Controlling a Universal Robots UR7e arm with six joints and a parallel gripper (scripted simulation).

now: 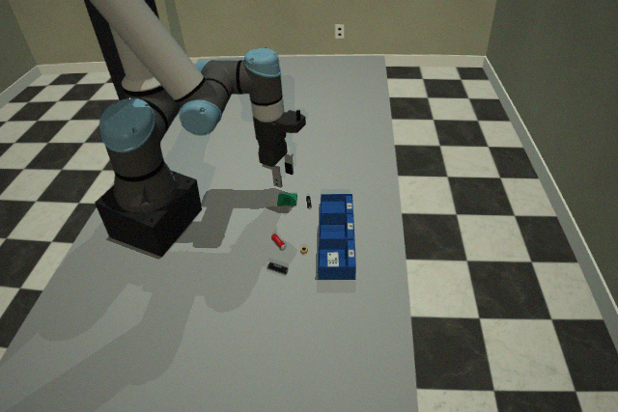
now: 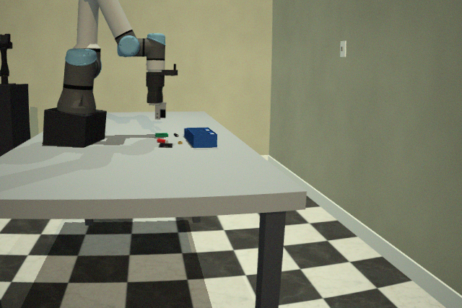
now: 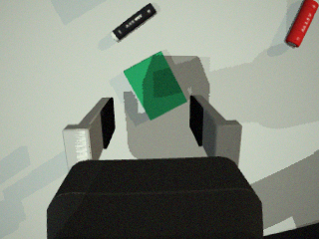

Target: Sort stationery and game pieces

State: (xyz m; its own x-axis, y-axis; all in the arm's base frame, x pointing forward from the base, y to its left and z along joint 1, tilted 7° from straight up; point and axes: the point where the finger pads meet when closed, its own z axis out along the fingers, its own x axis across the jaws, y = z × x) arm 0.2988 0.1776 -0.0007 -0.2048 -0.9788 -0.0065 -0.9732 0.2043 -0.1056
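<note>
Now: hand 10 mm short of the green block, 10 mm to the left of it and 80 mm above it. Round my hand: black cylinder (60 mm ahead, 80 mm below); blue bin row (170 mm ahead, 100 mm to the right, 70 mm below); red cylinder (40 mm ahead, 160 mm to the right, 80 mm below).
</note>
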